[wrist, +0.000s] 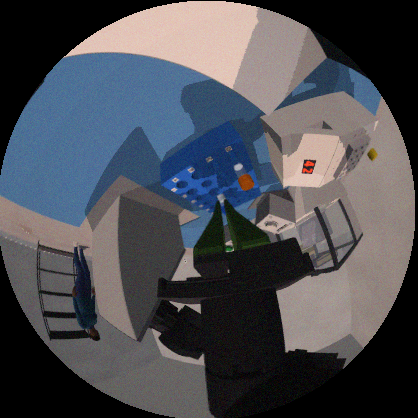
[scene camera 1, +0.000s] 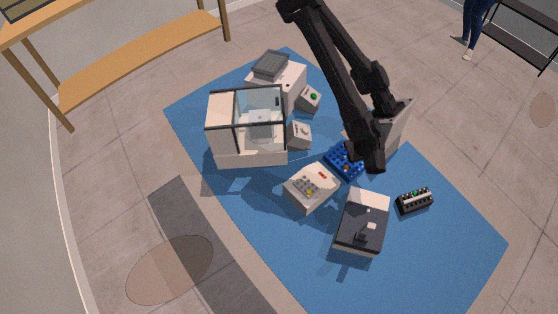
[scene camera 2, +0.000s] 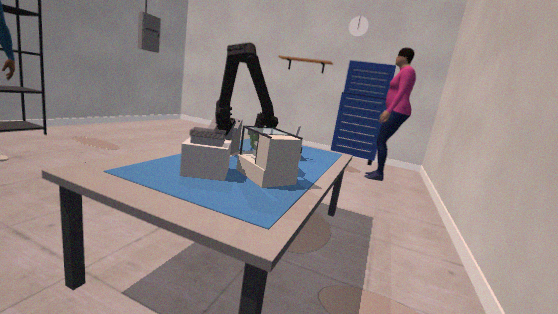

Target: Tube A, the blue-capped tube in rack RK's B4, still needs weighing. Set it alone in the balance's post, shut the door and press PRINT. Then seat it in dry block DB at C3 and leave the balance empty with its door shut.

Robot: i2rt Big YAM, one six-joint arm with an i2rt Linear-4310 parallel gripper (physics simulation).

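Frame: origin at the arm's base, x ahead, y left, z up, level; metres.
Seen in the pictures: gripper, fingertip midpoint: [wrist: 221, 203] [scene camera 1: 348, 157] [scene camera 2: 253, 148]; arm's base at its link origin: [wrist: 135, 296] [scene camera 1: 388, 111] [scene camera 2: 225, 126].
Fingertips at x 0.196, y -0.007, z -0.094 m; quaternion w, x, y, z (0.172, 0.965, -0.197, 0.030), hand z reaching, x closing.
Note:
Pixels of each thing's top centre, then the offset from my fingertips to it. "spot": a spot on its surface instead.
- blue rack RK at its top centre: [wrist: 223, 190] [scene camera 1: 345, 160] dy -0.007, dx +0.006, dz -0.018 m
- small pale tube end at a spot on its surface: [wrist: 220, 197] spot: dy -0.012, dx -0.002, dz -0.014 m
- orange-capped tube at its top centre: [wrist: 247, 185] [scene camera 1: 346, 166] dy +0.021, dx +0.036, dz +0.006 m
- glass-walled balance at its top centre: [scene camera 1: 258, 101] [wrist: 325, 265] [scene camera 2: 266, 127] dy -0.256, dx +0.155, dz +0.174 m
- Dry block DB at its top centre: [wrist: 341, 167] [scene camera 1: 313, 180] dy -0.014, dx +0.158, dz +0.021 m
- yellow-capped tube at its top centre: [wrist: 374, 157] [scene camera 1: 308, 191] dy +0.011, dx +0.201, dz +0.039 m
- white unit with a grey well plate, top centre: [scene camera 1: 286, 63] [scene camera 2: 211, 127] dy -0.371, dx -0.059, dz +0.141 m
- green-button box at its top centre: [scene camera 1: 313, 94] dy -0.267, dx -0.103, dz +0.026 m
- knob box at a spot on its surface: [scene camera 1: 299, 134] spot: dy -0.165, dx +0.071, dz +0.024 m
- dark-lidded device at a spot on its surface: [scene camera 1: 364, 228] spot: dy +0.212, dx +0.201, dz +0.118 m
- black strip rack at its top centre: [scene camera 1: 417, 197] dy +0.275, dx -0.065, dz -0.001 m
My gripper [wrist: 221, 203] is shut with nothing between its green fingers. It hangs low over the near edge of the blue rack RK [scene camera 1: 335, 157] [wrist: 202, 171]. A small pale tube end [wrist: 220, 197] shows just past the fingertips; I cannot make out its cap. An orange-capped tube [scene camera 1: 345, 167] [wrist: 245, 182] stands in the rack. In scene camera 1 the arm hides the fingers and part of the rack. The glass-walled balance [scene camera 1: 250, 157] [scene camera 2: 279, 160] [wrist: 320, 224] holds only its grey post [scene camera 1: 259, 117]. Dry block DB [scene camera 1: 316, 176] [wrist: 307, 155] shows a red 42 and holds a yellow-capped tube [scene camera 1: 308, 191] [wrist: 372, 154].
A white unit with a grey well plate [scene camera 1: 270, 64] stands behind the balance, with a green-button box [scene camera 1: 312, 95] and a knob box [scene camera 1: 299, 134] beside it. A dark-lidded device [scene camera 1: 364, 228] and a black strip rack [scene camera 1: 414, 199] lie at the front. A person [scene camera 2: 393, 113] stands beyond the table.

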